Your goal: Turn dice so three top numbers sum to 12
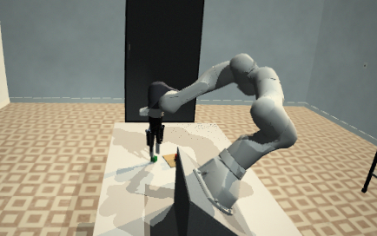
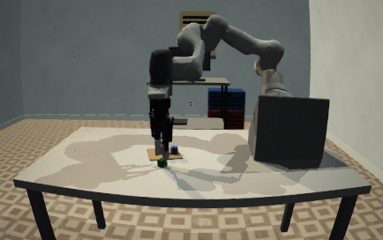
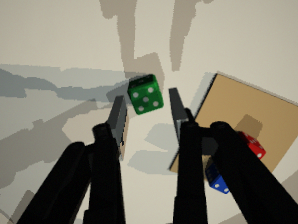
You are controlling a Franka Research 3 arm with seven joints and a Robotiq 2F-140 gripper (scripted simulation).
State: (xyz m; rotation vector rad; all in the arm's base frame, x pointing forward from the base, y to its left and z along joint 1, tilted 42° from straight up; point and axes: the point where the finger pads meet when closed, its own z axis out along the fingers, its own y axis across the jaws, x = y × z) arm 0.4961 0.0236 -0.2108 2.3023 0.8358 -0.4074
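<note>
Now: hand 60 mm above the green die. From my hand the other things lie so: blue die: 40 mm behind, 140 mm to the right, 50 mm below; red die: 10 mm ahead, 140 mm to the right, 50 mm below; tan mat: 10 mm ahead, 140 mm to the right, 70 mm below.
</note>
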